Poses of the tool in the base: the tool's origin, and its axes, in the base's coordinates. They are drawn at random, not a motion.
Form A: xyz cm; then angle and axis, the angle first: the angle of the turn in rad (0 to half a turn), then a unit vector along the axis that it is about.
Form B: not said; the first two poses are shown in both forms.
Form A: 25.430 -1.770 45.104 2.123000 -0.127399 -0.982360 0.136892
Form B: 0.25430 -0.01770 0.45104 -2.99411 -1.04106 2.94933
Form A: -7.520 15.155 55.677 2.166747 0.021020 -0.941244 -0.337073
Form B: -0.07520 0.15155 0.55677 -2.72498 -0.91089 -2.24750
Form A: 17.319 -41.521 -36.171 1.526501 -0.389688 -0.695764 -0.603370
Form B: 0.17319 -0.41521 -0.36171 -1.35447 -0.48971 -1.11023
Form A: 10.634 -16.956 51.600 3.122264 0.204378 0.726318 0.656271
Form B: 0.10634 -0.16956 0.51600 -2.84086 0.28616 -1.71568
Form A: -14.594 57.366 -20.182 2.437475 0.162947 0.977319 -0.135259
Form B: -0.14594 0.57366 -0.20182 -2.66628 0.63582 2.70745
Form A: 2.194 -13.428 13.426 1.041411 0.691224 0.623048 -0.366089
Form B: 0.02194 -0.13428 0.13426 -0.61981 0.42520 0.89286
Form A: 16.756 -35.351 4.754 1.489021 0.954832 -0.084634 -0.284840
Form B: 0.16756 -0.35351 0.04754 -0.22434 -0.34066 1.40431
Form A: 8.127 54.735 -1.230 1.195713 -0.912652 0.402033 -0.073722
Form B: 0.08127 0.54735 -0.01230 0.18129 0.42983 -1.15185
